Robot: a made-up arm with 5 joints.
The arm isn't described. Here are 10 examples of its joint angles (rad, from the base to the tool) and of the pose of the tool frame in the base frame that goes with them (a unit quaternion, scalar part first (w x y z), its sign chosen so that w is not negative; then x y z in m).
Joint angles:
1: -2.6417 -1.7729 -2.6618 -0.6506 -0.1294
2: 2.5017 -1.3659 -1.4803 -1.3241 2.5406
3: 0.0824 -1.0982 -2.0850 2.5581 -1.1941
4: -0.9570 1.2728 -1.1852 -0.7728 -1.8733
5: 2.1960 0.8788 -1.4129 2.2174 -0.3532
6: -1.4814 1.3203 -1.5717 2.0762 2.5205
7: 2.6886 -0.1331 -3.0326 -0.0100 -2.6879
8: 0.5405 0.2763 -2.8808 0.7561 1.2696
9: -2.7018 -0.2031 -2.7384 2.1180 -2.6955
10: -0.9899 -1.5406 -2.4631 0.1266 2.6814
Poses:
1: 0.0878 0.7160 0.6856 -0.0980 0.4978 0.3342 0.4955
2: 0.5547 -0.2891 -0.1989 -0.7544 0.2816 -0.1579 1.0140
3: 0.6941 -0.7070 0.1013 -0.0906 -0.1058 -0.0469 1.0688
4: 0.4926 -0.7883 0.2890 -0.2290 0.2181 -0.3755 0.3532
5: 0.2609 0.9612 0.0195 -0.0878 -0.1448 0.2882 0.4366
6: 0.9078 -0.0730 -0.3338 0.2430 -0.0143 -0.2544 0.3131
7: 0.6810 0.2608 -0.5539 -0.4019 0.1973 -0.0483 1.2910
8: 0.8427 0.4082 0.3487 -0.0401 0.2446 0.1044 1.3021
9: 0.2078 -0.5510 0.7792 -0.2146 -0.1336 -0.0145 1.2100
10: 0.8365 0.2871 -0.2416 0.3993 -0.3894 0.5327 0.8325
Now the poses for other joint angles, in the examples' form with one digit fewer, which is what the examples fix.
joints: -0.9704 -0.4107 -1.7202 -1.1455 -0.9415
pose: 0.029 -0.286 -0.586 -0.758 -0.011 -0.061 1.191
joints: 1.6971 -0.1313 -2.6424 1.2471 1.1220
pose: 0.790 0.005 0.502 0.351 0.023 0.168 1.298
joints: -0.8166 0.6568 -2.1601 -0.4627 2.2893
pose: 0.496 0.848 0.022 -0.183 0.348 -0.419 1.009
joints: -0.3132 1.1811 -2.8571 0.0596 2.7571
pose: 0.268 0.906 0.326 -0.037 0.593 -0.223 0.944
